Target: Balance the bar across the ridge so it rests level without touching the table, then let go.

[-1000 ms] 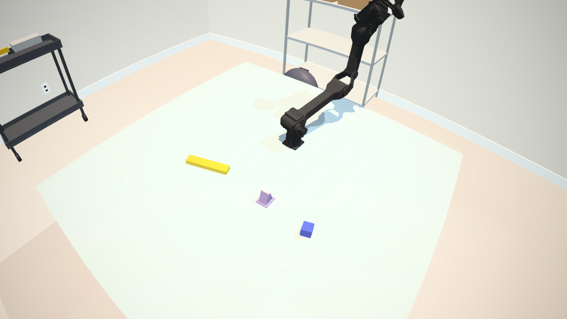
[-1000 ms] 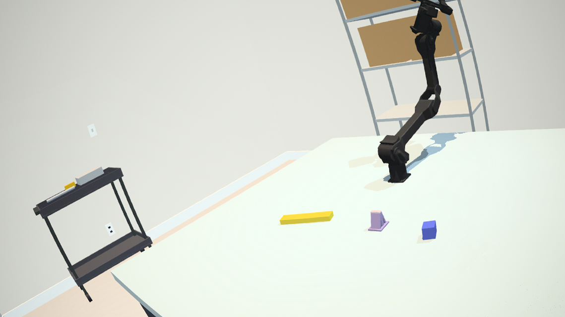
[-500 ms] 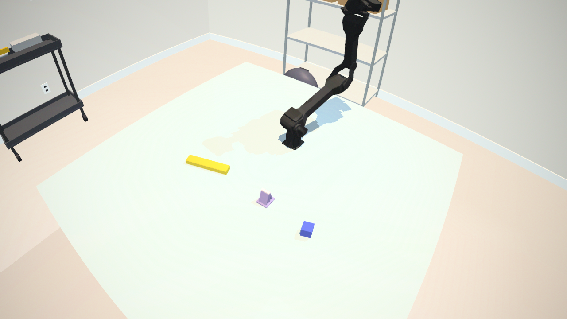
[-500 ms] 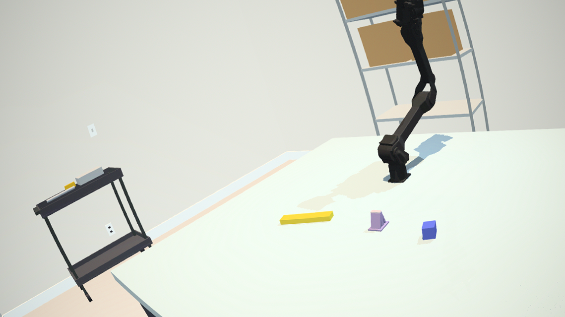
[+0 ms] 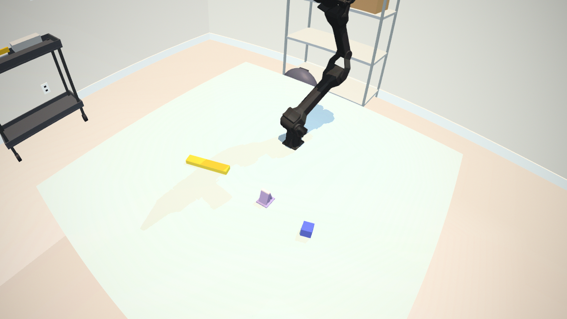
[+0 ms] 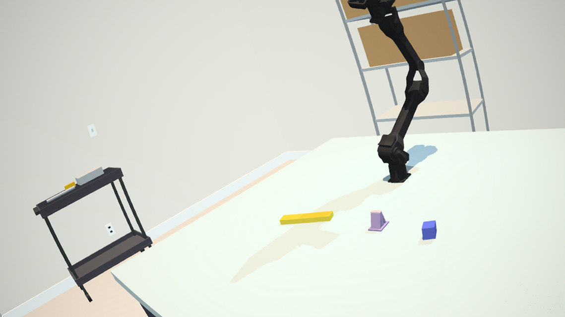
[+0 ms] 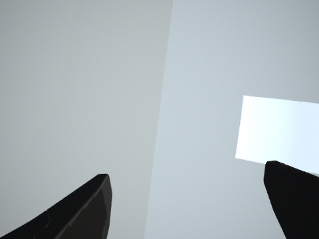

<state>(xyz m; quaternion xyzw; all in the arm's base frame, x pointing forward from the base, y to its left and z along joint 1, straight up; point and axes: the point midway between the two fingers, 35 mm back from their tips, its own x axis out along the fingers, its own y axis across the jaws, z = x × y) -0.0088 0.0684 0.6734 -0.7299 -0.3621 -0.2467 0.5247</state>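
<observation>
Right now my gripper tip is 69 cm above the yellow bar, 29 cm short of it and 24 cm to the left of it. The rest, counted from my gripper tip: blue cube 68 cm below, 30 cm ahead, 19 cm to the left.
</observation>
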